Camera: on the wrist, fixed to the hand. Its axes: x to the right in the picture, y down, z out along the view.
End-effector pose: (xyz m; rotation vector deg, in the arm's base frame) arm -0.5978 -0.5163 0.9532 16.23 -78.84 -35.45
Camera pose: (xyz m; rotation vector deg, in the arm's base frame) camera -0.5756 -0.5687 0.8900 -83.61 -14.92 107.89
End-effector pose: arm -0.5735 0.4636 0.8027 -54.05 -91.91 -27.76
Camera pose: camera -0.6027 0.3838 0.8062 -100.80 62.57 82.46
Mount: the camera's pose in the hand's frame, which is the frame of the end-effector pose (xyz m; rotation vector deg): -0.0211 -0.0707 -0.0422 5.08 15.51 173.80
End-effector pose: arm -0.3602 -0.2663 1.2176 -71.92 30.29 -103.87
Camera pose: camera -0.4239 -0.2148 1.2405 33.09 66.12 42.28
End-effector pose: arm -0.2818 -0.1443 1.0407 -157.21 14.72 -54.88
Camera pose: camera -0.3182 -0.0779 1.0792 11.12 138.68 1.52
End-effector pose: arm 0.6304 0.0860 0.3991 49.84 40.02 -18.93
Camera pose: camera 0.5595 0.0757 0.3534 63.36 -53.11 139.70
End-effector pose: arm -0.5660 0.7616 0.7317 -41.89 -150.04 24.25
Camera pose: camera -0.5610 0.6999 0.7899 165.48 -41.26 -35.56
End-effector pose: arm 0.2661 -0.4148 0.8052 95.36 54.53 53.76
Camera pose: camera 0.2082 -0.4026 0.7442 -57.68 87.34 -78.81
